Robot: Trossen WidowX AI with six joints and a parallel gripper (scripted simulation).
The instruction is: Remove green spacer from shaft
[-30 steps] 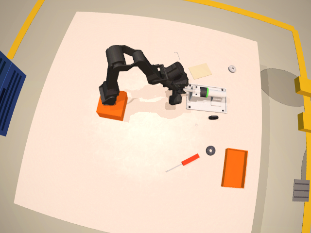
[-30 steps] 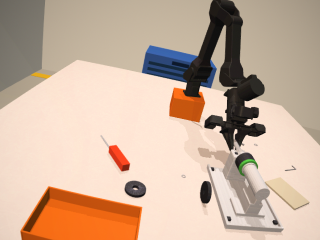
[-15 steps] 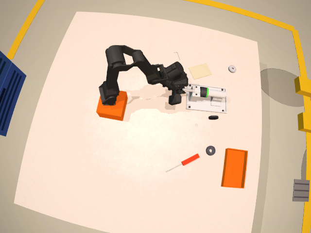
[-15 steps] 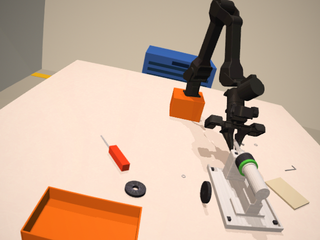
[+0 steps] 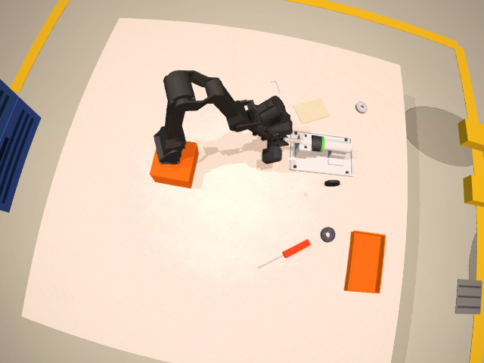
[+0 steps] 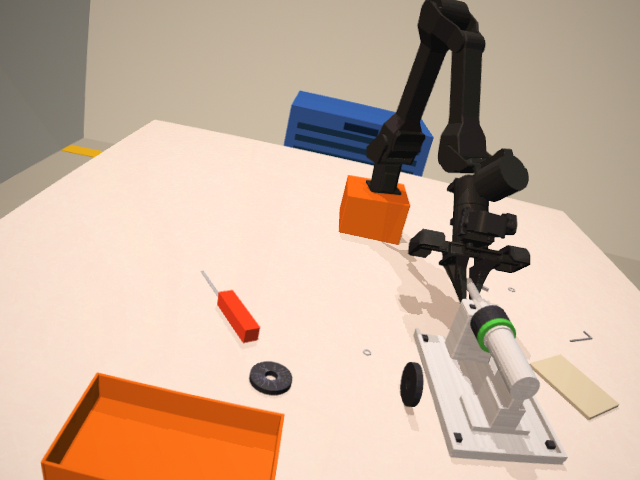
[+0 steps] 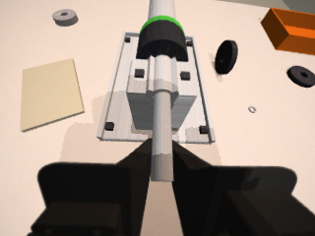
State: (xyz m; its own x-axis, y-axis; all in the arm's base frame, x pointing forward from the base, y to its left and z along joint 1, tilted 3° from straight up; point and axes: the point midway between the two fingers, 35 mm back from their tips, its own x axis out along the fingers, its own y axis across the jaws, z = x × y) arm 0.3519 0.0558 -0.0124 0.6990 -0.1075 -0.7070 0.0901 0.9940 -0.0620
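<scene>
The shaft lies 5 cm ahead of my gripper tip and 2 cm above it. The rest, counted from my gripper tip: beige card (16 cm to the left, 11 cm ahead, 5 cm below); black disc (15 cm ahead, 13 cm to the right, 3 cm below); green spacer (11 cm ahead, 2 cm above, 1 cm to the right).
</scene>
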